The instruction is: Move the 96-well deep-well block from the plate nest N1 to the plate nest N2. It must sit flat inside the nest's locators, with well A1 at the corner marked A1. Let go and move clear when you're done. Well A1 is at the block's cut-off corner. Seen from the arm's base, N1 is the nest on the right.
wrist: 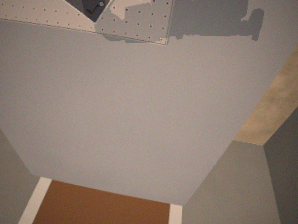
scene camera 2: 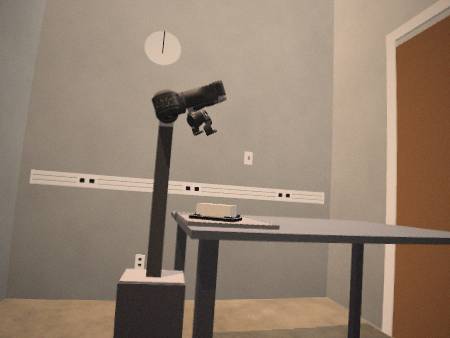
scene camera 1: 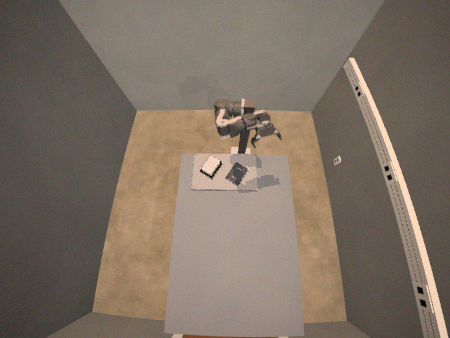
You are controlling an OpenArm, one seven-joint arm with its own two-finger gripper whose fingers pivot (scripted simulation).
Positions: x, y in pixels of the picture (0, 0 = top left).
Labels:
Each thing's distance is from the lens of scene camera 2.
arm column (scene camera 2: 164, 144): 1.28 m

